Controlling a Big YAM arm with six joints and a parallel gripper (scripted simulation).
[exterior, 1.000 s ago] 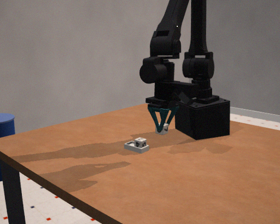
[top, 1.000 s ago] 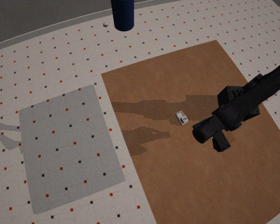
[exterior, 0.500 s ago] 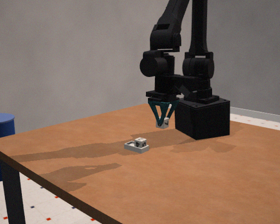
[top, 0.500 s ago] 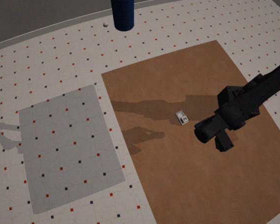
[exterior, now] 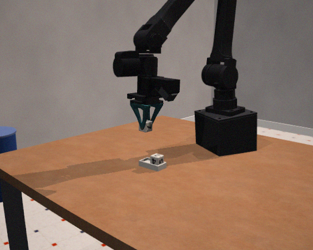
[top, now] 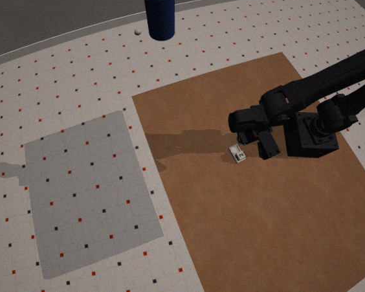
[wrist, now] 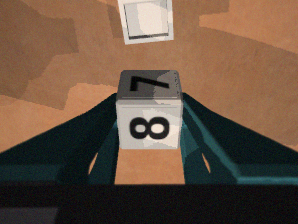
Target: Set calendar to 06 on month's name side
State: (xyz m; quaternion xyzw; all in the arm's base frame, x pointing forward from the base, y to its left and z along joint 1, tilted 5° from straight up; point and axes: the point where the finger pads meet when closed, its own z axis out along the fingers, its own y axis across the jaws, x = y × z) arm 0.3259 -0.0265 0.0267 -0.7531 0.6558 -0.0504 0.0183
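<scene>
The white tray is 120 mm below my hand, 20 mm to the left of it and 10 mm behind it. The rest, counted from my hand: white digit cube: 10 mm below.
</scene>
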